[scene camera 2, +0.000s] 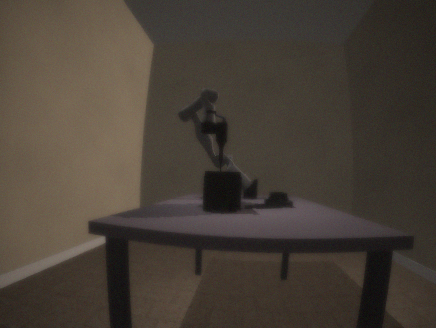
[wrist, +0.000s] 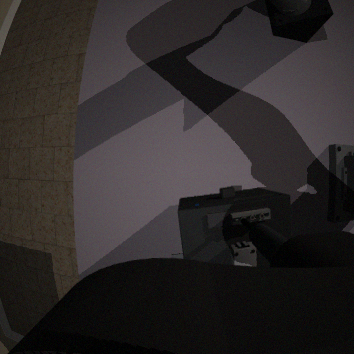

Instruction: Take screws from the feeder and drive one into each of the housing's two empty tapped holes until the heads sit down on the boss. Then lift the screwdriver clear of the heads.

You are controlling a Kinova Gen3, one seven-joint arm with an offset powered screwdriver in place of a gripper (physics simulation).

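Note:
The screw feeder (scene camera 2: pixel 222 192) (wrist: pixel 196 231) is a dark box on the table, with a pale slotted rail on its face in the wrist view. My screwdriver (scene camera 2: pixel 221 169) (wrist: pixel 244 221) points down at the feeder; its thin tip is at the top of the box in the scene view and over the rail in the wrist view. Whether a screw is on the tip is too dark and small to tell. The housing (scene camera 2: pixel 278 200) (wrist: pixel 336 185) is a low dark block to the right of the feeder, cut off by the wrist view's right edge. Its two empty holes cannot be made out.
The table (scene camera 2: pixel 320 227) (wrist: pixel 125 185) carries everything; its edge runs down the left of the wrist view. The arm's base (scene camera 2: pixel 251 189) (wrist: pixel 302 22) stands behind the feeder. Arm shadows cross the table top. A dark tool body covers the bottom of the wrist view.

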